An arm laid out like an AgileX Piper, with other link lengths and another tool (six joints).
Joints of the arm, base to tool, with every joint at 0 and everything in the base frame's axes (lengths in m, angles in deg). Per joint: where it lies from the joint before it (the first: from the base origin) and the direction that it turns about. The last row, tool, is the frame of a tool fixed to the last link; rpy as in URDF.
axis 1: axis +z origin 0 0 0.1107
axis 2: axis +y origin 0 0 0
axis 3: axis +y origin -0.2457 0 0.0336
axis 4: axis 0.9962 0 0.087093 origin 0.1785 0 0.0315
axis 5: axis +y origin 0 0 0
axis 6: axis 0.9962 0 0.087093 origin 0.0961 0 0.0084
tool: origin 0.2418 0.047 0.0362 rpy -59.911 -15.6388 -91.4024
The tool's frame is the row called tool.
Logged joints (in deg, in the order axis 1, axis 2, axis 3, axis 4, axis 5, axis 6), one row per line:
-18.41, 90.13, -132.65, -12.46, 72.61, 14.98
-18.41, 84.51, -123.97, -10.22, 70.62, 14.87
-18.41, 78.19, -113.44, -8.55, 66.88, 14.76
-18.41, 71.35, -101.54, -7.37, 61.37, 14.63
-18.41, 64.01, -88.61, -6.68, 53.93, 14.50
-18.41, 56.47, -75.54, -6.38, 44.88, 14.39
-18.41, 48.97, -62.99, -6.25, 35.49, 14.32
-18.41, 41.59, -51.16, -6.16, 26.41, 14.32
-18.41, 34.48, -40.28, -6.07, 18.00, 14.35
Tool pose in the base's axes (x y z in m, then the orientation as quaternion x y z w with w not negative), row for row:
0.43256, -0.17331, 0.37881, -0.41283, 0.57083, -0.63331, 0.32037
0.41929, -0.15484, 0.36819, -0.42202, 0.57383, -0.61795, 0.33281
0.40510, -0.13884, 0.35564, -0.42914, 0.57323, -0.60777, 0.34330
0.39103, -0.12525, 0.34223, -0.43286, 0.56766, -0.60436, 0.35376
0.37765, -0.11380, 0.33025, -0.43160, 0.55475, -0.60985, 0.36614
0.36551, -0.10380, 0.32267, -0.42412, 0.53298, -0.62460, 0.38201
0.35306, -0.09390, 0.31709, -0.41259, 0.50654, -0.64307, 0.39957
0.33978, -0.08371, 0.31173, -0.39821, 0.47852, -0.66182, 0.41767
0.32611, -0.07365, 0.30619, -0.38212, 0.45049, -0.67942, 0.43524
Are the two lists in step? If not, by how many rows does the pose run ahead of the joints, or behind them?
They are in step.
